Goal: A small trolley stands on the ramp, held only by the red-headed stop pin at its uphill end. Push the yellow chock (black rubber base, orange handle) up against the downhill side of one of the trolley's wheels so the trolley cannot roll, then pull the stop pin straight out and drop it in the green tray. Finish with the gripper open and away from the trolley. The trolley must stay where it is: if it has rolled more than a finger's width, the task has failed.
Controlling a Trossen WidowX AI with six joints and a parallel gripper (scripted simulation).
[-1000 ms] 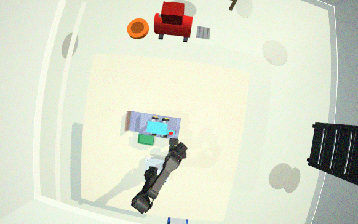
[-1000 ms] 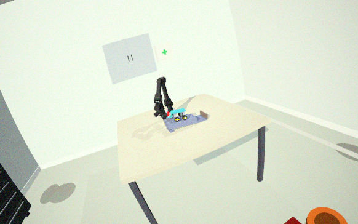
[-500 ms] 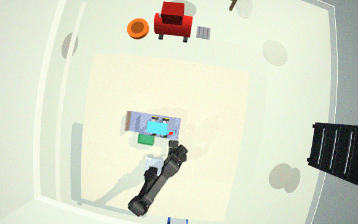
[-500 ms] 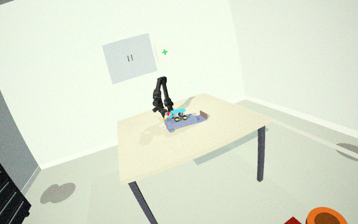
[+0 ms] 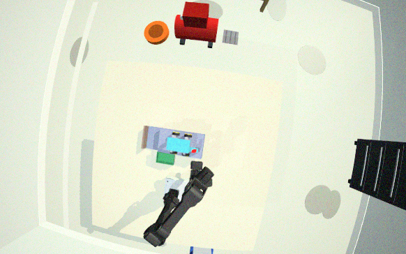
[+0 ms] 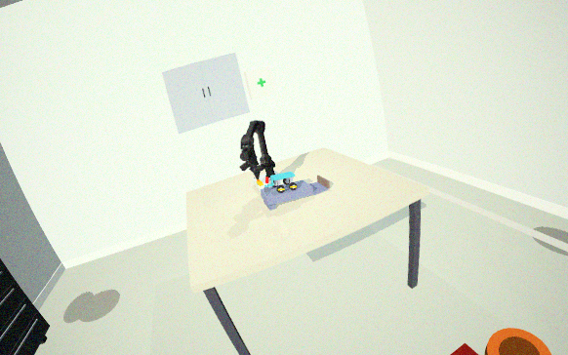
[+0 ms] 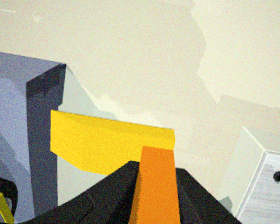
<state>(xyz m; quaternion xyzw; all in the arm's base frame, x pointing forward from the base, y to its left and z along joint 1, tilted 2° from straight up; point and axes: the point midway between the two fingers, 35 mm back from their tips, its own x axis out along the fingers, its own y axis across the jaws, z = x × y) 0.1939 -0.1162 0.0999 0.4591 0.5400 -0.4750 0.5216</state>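
The green tray lies 2 cm ahead of my gripper tip, 22 cm to the left of it and 14 cm below it. Also, from my gripper tip: cyan trolley: 15 cm ahead, 12 cm to the left, 2 cm below; then stop pin: 13 cm ahead, 3 cm to the left; then yellow chock: 2 cm ahead, 1 cm below.
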